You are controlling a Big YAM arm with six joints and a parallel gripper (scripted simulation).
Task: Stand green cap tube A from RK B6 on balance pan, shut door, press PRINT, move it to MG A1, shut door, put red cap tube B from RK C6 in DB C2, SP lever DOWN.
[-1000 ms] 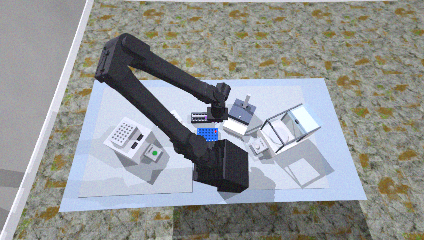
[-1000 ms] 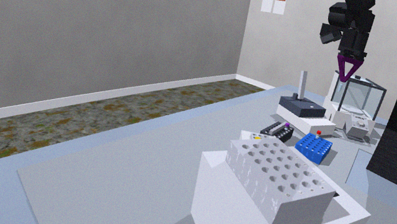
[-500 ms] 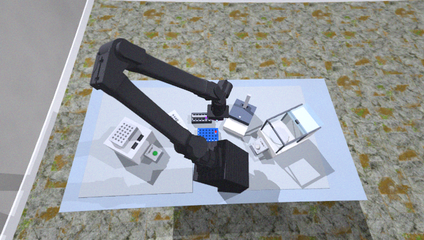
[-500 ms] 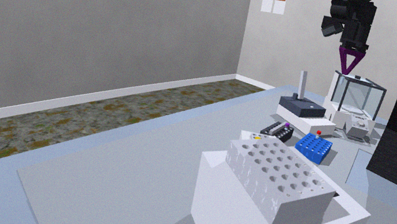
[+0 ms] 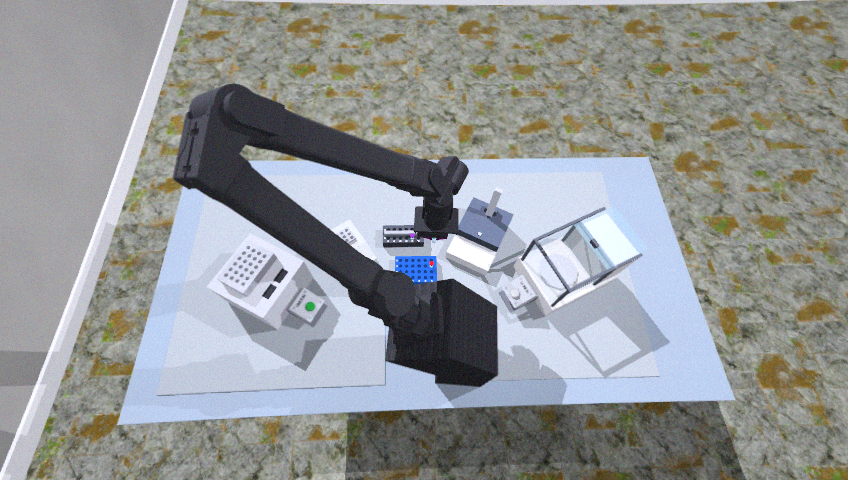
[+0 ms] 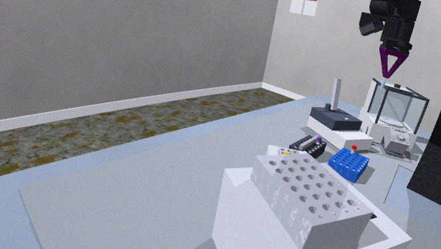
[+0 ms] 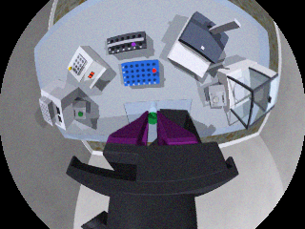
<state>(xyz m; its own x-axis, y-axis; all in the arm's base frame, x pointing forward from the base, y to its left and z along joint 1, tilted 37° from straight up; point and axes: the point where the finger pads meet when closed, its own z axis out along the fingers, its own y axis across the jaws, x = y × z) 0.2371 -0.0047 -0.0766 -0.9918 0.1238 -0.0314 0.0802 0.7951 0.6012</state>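
The round pan is 380 mm to the right of my hand, 200 mm below it and 30 mm behind it. Round my hand: blue rack RK 260 mm below, 40 mm to the left, 10 mm ahead; magnet block 250 mm below, 130 mm ahead, 80 mm to the left; SP lever 200 mm to the right, 170 mm ahead, 130 mm below.
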